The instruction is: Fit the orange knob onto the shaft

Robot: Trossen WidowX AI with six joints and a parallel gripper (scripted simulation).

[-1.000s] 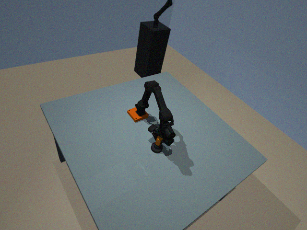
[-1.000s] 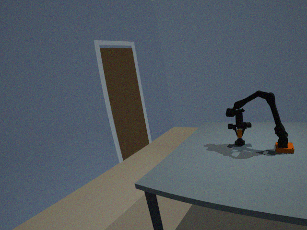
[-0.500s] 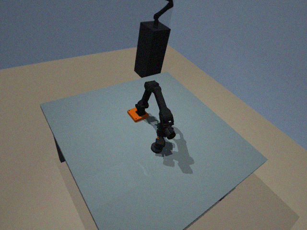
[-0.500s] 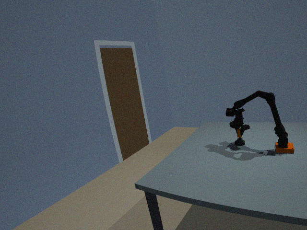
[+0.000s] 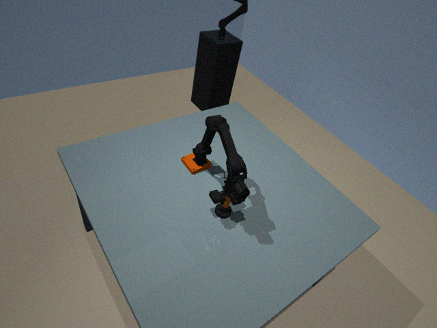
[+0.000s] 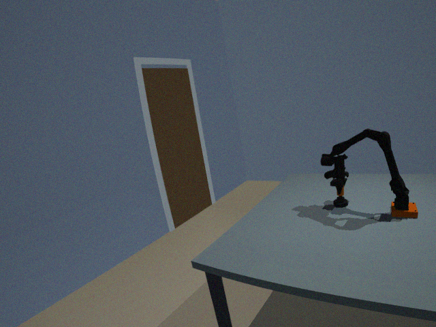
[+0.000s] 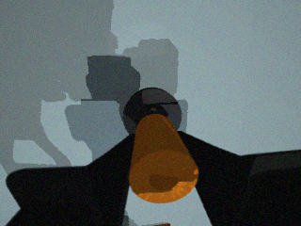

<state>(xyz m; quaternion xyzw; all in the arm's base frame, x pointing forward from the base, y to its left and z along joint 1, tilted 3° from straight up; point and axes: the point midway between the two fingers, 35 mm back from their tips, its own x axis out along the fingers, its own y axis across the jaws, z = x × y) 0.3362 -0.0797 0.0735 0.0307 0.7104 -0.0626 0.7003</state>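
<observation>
My gripper tip is now 2 cm below the orange knob. From my gripper tip the other things lie so: dark round pedestal (4 cm below).
</observation>
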